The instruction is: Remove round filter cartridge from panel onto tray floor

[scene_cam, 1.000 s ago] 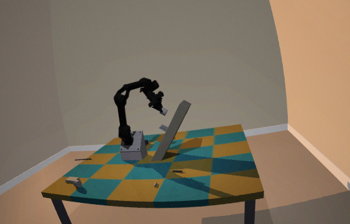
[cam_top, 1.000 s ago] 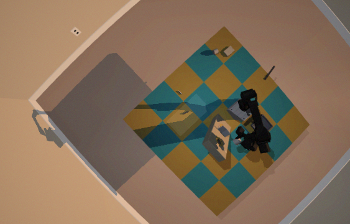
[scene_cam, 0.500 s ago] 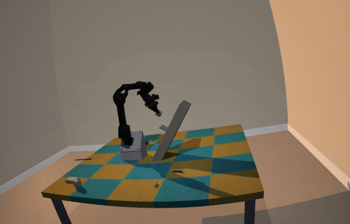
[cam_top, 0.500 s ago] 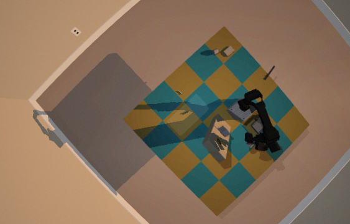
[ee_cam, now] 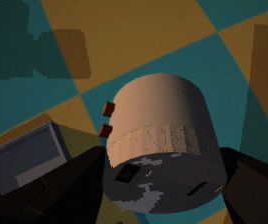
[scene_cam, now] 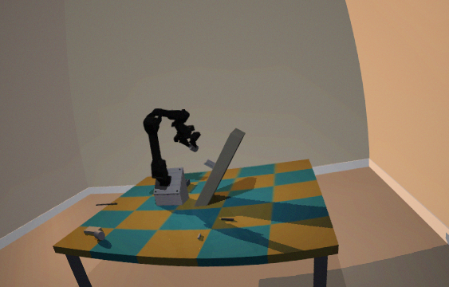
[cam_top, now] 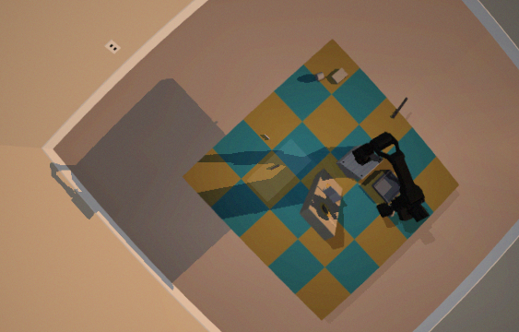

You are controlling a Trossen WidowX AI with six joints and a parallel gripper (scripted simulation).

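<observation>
My gripper tip is now 18 cm past the grey tray, 1 cm to the right of it and 25 cm above it. From my gripper tip the other things lie so: round filter cartridge (right at my gripper tip); tan block (35 cm behind, 73 cm to the right, 25 cm below).
</observation>
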